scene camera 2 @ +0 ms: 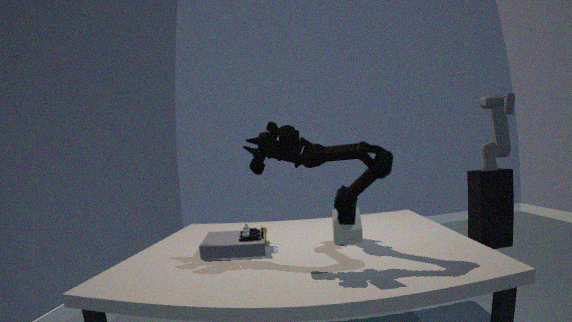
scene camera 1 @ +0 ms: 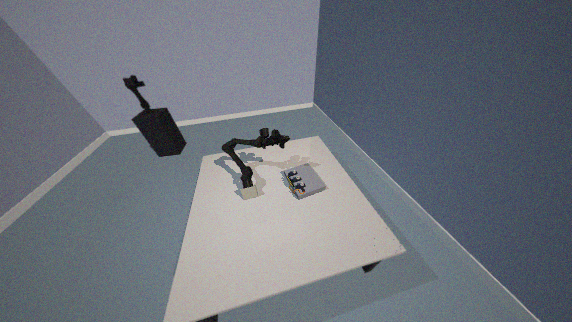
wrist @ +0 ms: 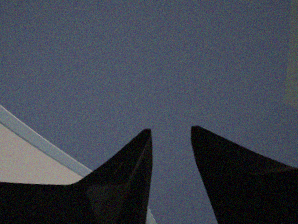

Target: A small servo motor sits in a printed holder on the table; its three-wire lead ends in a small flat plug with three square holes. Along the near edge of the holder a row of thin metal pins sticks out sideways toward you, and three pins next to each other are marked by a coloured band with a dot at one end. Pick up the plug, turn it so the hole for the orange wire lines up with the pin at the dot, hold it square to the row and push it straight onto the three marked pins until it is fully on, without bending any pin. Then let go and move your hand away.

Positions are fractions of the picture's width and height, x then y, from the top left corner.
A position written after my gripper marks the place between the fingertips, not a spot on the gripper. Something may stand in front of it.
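Grey printed holder (scene camera 2: 0.39,0.76), visible. My gripper (wrist: 0.58,0.60), likewise.
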